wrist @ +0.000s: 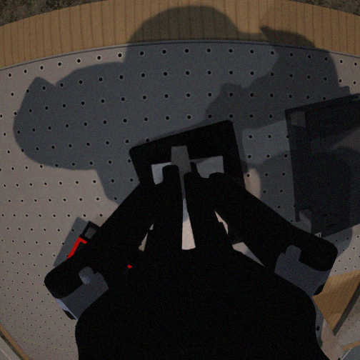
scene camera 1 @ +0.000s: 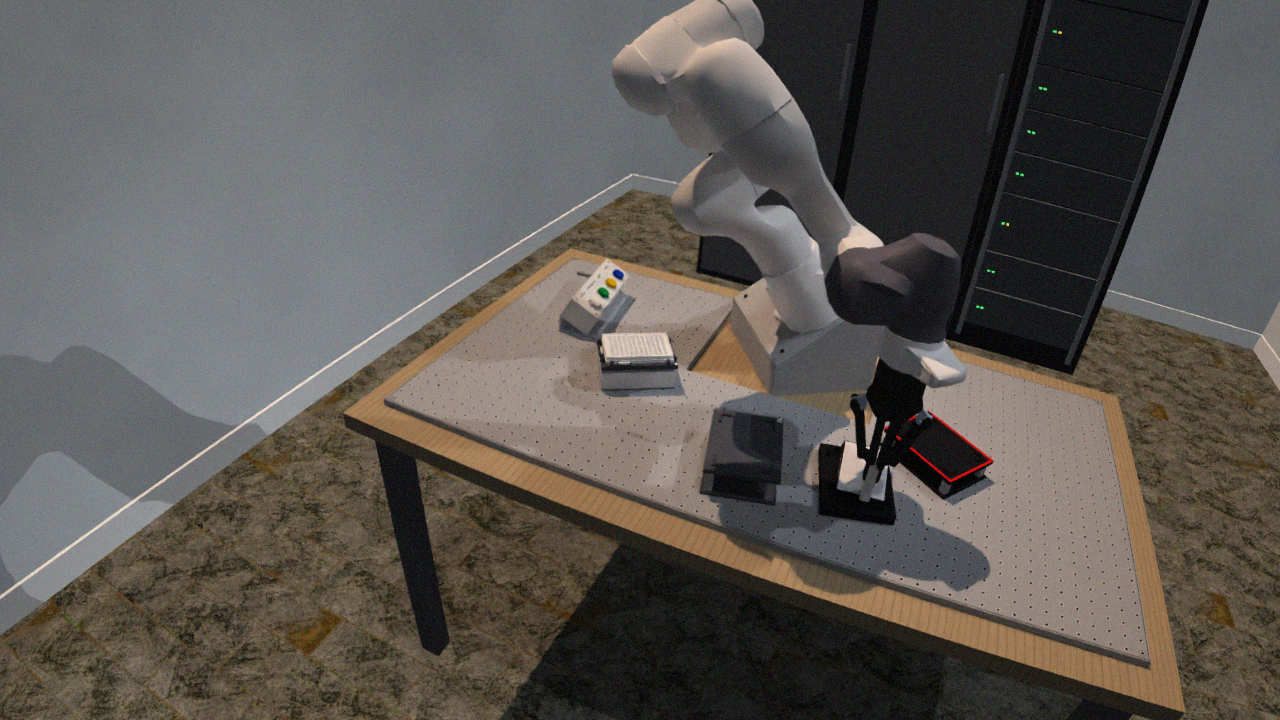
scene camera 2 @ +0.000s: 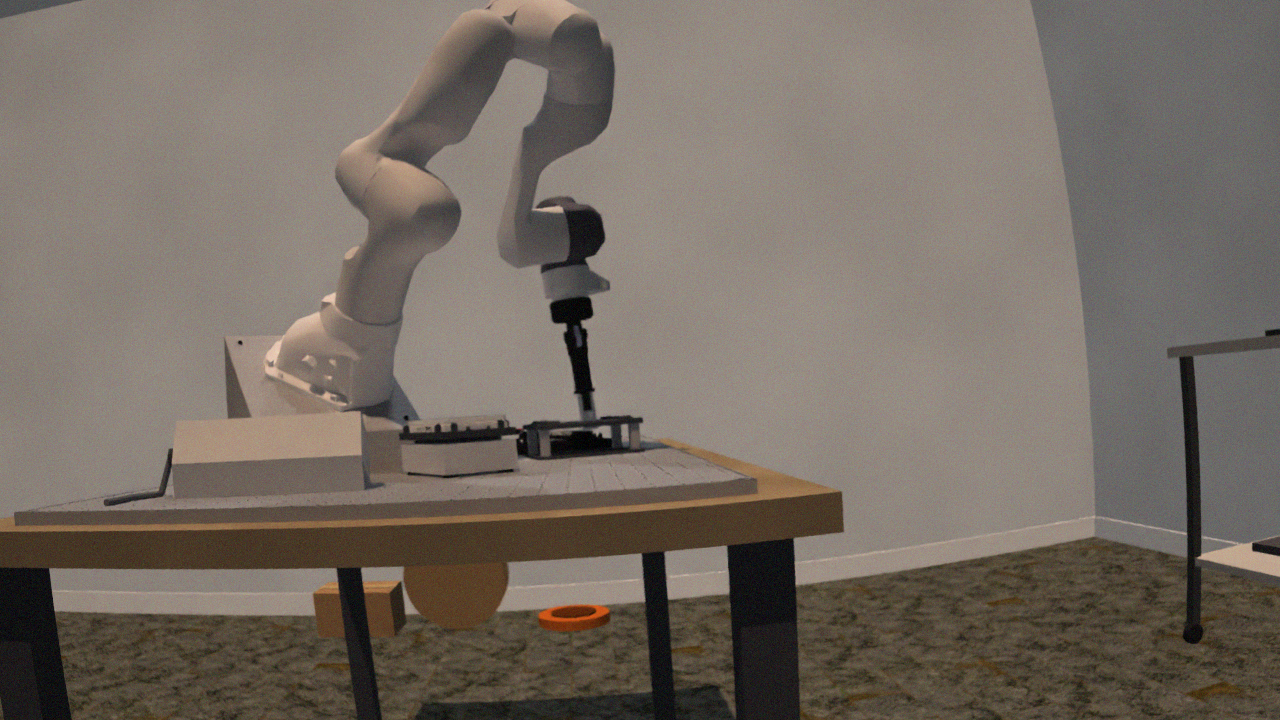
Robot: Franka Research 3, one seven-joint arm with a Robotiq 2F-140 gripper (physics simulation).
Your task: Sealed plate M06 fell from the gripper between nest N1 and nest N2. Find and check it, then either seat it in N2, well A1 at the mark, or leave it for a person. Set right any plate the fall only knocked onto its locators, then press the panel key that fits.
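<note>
A pale plate (scene camera 1: 853, 459) (wrist: 212, 165) lies within the black frame of nest N2 (scene camera 1: 830, 501) (wrist: 220, 131); whether it is level or fully down I cannot tell. My gripper (scene camera 1: 869, 486) (scene camera 2: 587, 414) (wrist: 179, 157) is shut and empty, pointing down, its tips over the plate near the table-front side of the nest. The fingers hide much of the plate in the wrist view, and its well A1 mark cannot be read. A second pale plate (scene camera 1: 637, 346) (scene camera 2: 456, 422) sits on a white block (scene camera 1: 640, 377) (scene camera 2: 460, 457). The key panel (scene camera 1: 597, 299) (scene camera 2: 268, 452) has green, yellow and blue keys.
A dark raised stand (scene camera 1: 744, 452) (scene camera 2: 617, 420) (wrist: 330, 165) is close to one side of N2. A red-rimmed black tray (scene camera 1: 950, 449) (wrist: 76, 246) is close on the other side, towards the arm's base. The wooden table edge (scene camera 1: 778, 573) (wrist: 100, 30) runs along the front.
</note>
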